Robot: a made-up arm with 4 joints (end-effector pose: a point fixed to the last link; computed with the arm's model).
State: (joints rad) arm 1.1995 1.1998 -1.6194 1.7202
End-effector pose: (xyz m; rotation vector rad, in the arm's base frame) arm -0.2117 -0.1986 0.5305 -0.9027 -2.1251 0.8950
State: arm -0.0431 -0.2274 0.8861 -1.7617
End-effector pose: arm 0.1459 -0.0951 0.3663 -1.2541 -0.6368 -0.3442
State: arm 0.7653 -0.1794 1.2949 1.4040
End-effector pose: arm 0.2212 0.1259 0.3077 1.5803 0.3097 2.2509
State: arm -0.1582 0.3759 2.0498 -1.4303
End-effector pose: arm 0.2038 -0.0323 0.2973 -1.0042 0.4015 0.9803
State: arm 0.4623 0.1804 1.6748 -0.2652
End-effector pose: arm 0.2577 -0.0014 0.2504 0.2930 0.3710 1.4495
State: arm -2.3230 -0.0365 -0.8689 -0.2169
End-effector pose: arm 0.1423 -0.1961 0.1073 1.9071 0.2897 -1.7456
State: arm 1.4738 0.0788 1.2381 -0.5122
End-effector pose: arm 0.2963 -0.1713 0.3948 0.9109 -0.5854 0.8819
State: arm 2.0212 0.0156 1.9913 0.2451
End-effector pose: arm 0.2088 -0.0974 0.5094 1.9031 -0.6716 2.1913
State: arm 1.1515 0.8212 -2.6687 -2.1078
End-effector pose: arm 0.0896 -0.0287 0.4751 -0.6818 -0.0424 1.8866
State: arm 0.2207 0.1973 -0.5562 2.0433
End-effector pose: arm 0.2477 0.1575 0.2308 -0.5159 0.3426 2.3687
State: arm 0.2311 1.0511 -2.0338 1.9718
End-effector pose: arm -0.1698 0.0361 0.4476 -1.5392 -1.4913 1.6123
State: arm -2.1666 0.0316 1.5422 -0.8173
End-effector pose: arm 0.2958 -0.2430 0.1906 -2.4669 1.1895 0.1874
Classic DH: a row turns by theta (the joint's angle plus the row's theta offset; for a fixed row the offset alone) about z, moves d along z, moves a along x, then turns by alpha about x. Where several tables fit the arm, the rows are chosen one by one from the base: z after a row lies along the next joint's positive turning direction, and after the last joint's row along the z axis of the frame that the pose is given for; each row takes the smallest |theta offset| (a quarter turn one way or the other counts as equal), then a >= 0, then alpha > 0; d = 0 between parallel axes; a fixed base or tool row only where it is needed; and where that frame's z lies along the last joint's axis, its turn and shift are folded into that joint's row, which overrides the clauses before.
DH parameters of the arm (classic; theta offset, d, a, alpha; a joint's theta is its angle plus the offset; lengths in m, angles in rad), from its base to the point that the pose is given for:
base (fixed): -1.5708 0.273 0.191 -1.5708
joint 1: 0 0.077 0.109 1.5708
joint 2: 1.5708 -0.027 0.106 -1.5708
joint 3: -0.6104 0.331 -0.0137 0.6082
joint 4: -0.5136 -0.0217 0.1781 0.7199
tool (fixed): 1.5321 -0.0284 0 0

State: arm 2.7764 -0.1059 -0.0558 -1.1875
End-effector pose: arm 0.1134 -0.2879 0.2481 1.2959 -0.0292 -1.3474
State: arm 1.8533 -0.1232 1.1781 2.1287
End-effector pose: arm 0.1066 -0.1283 0.5903 -0.9942 0.7448 -1.9482
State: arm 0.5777 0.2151 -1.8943 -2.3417
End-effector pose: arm 0.2483 0.0559 0.2443 -0.4875 1.2042 2.1333
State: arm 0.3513 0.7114 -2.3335 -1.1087
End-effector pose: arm 0.0159 -0.0522 0.1667 -0.3631 2.2458 1.8330
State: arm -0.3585 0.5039 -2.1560 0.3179
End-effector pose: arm -0.0990 -0.0623 0.2716 -1.4024 -2.5559 0.5460
